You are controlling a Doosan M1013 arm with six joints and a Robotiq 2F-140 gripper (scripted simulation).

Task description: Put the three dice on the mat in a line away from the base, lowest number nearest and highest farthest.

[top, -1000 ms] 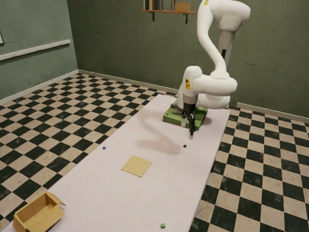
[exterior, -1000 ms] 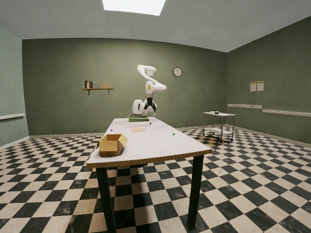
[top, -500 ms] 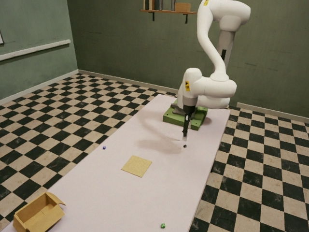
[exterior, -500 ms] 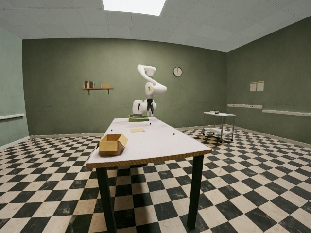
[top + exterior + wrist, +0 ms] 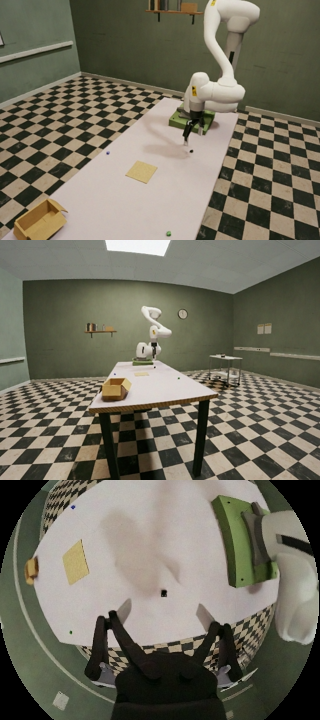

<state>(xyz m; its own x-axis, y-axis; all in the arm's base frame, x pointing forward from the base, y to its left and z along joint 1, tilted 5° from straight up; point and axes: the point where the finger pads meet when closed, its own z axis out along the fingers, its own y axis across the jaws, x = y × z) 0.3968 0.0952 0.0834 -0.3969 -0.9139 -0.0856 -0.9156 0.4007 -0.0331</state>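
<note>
Now: the black die 100 mm below my hand. From my hand the other things lie so: green die 590 mm ahead, 100 mm below, 40 mm to the left; then blue die 500 mm to the right, 220 mm ahead, 100 mm below; then yellow mat 280 mm ahead, 230 mm to the right, 110 mm below.
</note>
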